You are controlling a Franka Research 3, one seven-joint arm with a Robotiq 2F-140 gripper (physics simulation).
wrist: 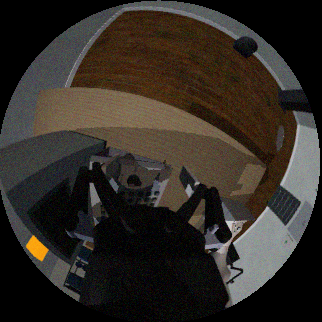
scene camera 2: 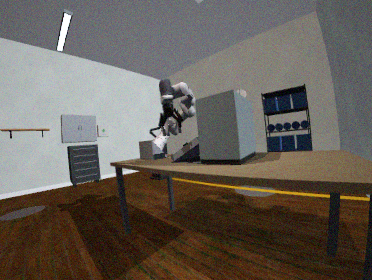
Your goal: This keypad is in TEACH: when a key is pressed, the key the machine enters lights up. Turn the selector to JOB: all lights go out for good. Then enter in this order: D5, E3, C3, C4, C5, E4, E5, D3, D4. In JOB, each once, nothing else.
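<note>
The keypad (scene camera 2: 186,151) (wrist: 145,195) is a sloped grey panel on the table, with rows of dark square keys; shadow covers much of it in the wrist view. The key labels are unreadable, and I cannot tell whether any key is lit. A dark round knob (wrist: 133,180), which looks like the selector, sits above the keys; its setting cannot be read. My gripper (scene camera 2: 169,124) (wrist: 150,166) is open and empty, with its fingers spread to either side of the keypad in the wrist view. It is above the panel in the scene view. The gripper body hides the panel's lower part.
A tall grey cabinet (scene camera 2: 225,125) (wrist: 47,152) stands close beside the keypad on the wooden table (scene camera 2: 300,165) (wrist: 100,107). A smaller grey box (scene camera 2: 146,150) (wrist: 239,208) stands on the other side. The table's long edge borders the brown floor (wrist: 165,55).
</note>
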